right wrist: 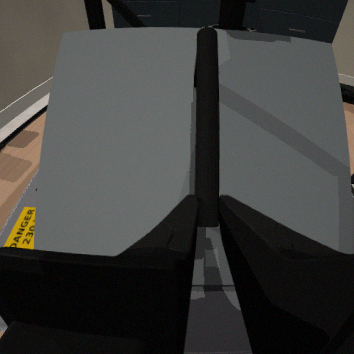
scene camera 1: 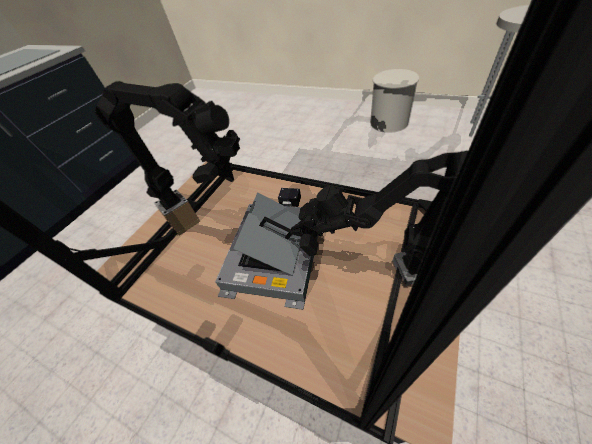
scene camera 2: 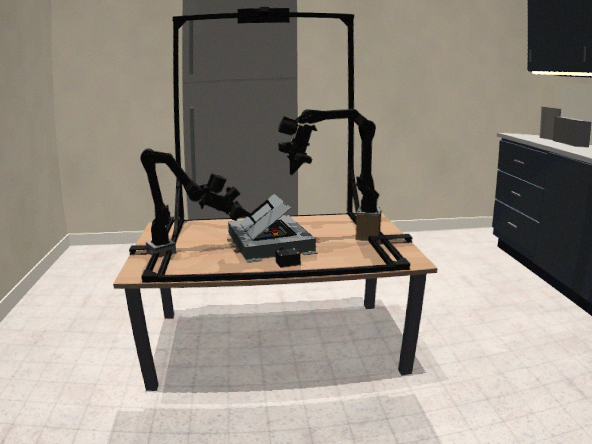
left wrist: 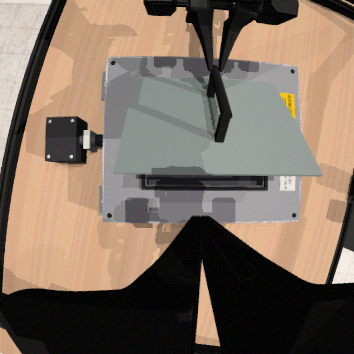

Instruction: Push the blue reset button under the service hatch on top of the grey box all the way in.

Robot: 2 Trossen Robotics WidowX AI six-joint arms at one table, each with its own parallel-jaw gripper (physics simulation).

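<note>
The grey box (scene camera 1: 226, 274) (scene camera 2: 280, 246) (left wrist: 291, 206) lies on the table. Its hatch (scene camera 1: 250, 237) (scene camera 2: 261, 225) (left wrist: 265, 145) (right wrist: 115, 125) is tilted open, with the raised edge toward my left arm's side. In scene camera 2 a small blue button (scene camera 2: 267, 236) shows under it, beside red and yellow parts; how deep it sits cannot be told. My right gripper (scene camera 2: 247, 216) (left wrist: 214, 70) (right wrist: 206, 203) is shut on the end of the hatch's black handle (left wrist: 225, 117) (right wrist: 207, 125). My left gripper (scene camera 1: 231, 178) (scene camera 2: 293, 172) (left wrist: 199, 223) is shut and empty, high above the box.
A small black block (scene camera 1: 289, 196) (scene camera 2: 288, 257) (left wrist: 65, 140) with a connector is beside the box. Black frame rails (scene camera 2: 280, 275) run along the table (scene camera 1: 200, 300) edges. A brown block (scene camera 1: 182, 217) (scene camera 2: 368, 225) is under my left arm's base.
</note>
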